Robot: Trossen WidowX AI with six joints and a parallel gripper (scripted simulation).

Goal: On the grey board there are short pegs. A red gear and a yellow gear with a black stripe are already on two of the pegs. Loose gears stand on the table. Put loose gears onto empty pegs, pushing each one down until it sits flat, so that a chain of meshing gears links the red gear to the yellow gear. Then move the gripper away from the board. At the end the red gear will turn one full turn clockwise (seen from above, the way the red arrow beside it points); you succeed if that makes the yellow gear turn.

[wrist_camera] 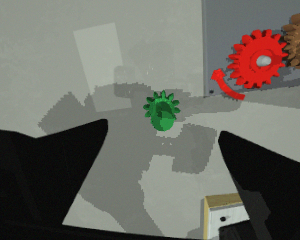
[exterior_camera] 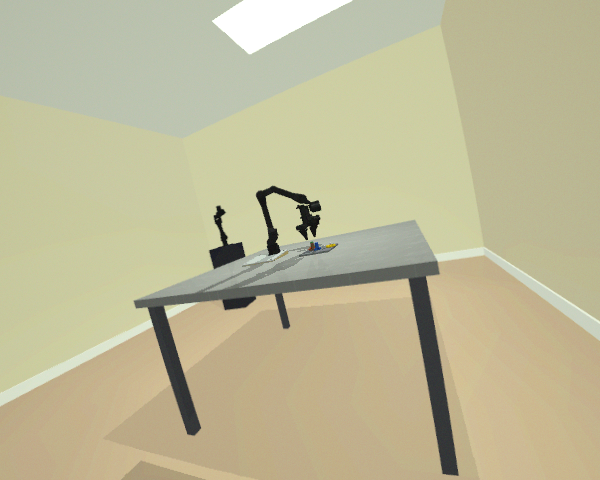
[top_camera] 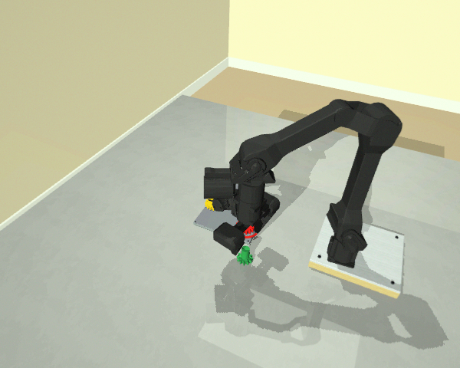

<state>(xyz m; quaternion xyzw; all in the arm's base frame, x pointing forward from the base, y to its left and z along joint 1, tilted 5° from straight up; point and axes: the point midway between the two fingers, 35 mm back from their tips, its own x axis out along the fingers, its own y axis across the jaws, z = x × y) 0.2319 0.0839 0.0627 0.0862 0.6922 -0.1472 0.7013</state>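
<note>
The green gear is 4 cm below my gripper tip. Round my gripper tip: red arrow: 1 cm ahead, 7 cm to the right, 5 cm below; brown gear: 4 cm ahead, 15 cm to the right, 4 cm below; red gear: 3 cm ahead, 10 cm to the right, 4 cm below.
</note>
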